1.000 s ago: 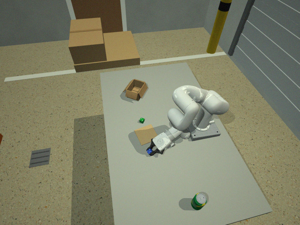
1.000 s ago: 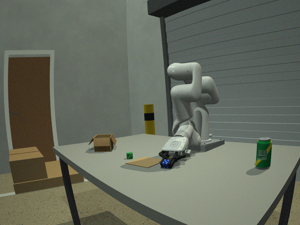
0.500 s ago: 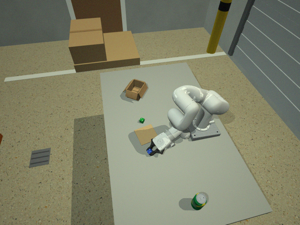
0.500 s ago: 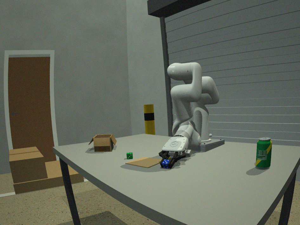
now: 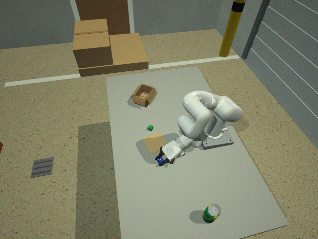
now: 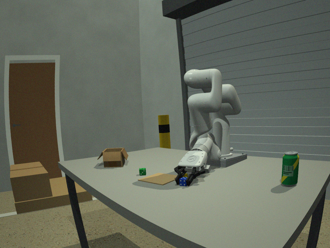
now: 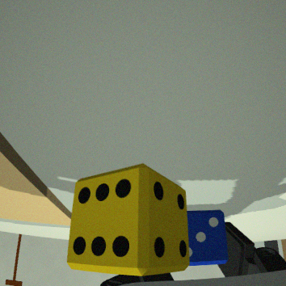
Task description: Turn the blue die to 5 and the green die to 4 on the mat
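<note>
Right now my hand is 1 cm above the blue die. Round my hand: green die (27 cm to the right, 1 cm below); then yellow die (5 cm to the right, 5 cm behind, 1 cm below); then cardboard mat (15 cm to the right, 2 cm below, 1 cm behind).
</note>
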